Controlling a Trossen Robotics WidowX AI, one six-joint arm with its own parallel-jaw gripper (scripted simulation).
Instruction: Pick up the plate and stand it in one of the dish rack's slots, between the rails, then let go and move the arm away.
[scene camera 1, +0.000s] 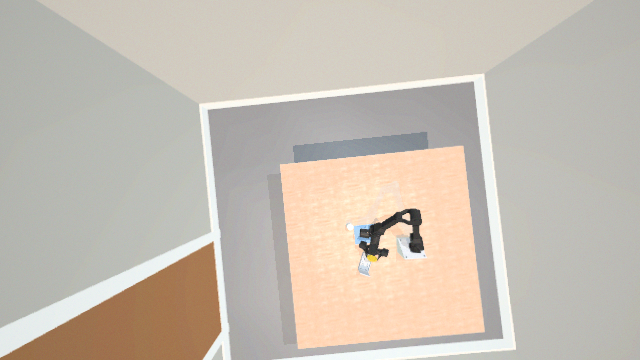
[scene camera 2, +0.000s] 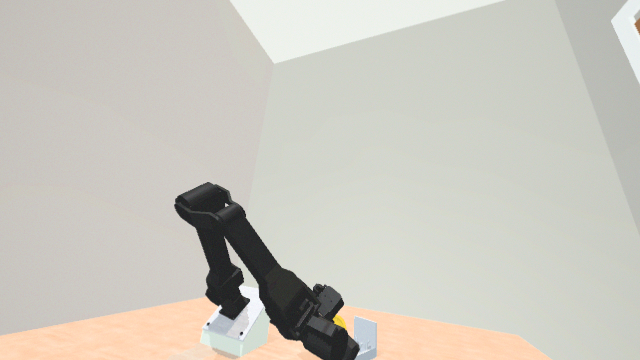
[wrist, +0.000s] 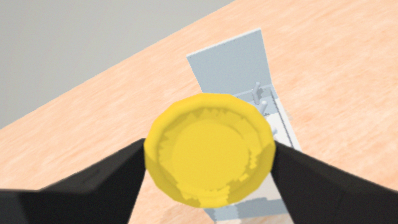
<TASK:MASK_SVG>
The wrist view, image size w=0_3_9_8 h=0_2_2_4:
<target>my gripper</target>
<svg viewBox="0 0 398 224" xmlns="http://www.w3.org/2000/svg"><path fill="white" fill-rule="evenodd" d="M274 140L276 151L270 175L290 213L293 224L398 224L397 190L376 184L358 175L350 174L309 154L304 154ZM146 138L140 138L108 157L100 159L88 167L39 190L0 189L0 224L128 224L146 173L144 153Z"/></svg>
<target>plate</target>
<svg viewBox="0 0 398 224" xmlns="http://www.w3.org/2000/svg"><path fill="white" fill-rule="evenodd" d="M199 93L174 102L154 120L144 143L145 168L155 186L174 201L195 208L219 208L241 201L260 187L264 178L271 170L276 145L270 124L253 105L230 94Z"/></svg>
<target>dish rack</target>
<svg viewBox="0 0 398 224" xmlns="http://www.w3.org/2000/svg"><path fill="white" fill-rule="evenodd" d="M289 213L270 172L264 178L260 187L241 201L219 208L202 208L213 222ZM186 54L186 59L203 93L230 94L253 105L270 124L274 140L303 153L274 87L260 27Z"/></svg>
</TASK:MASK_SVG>
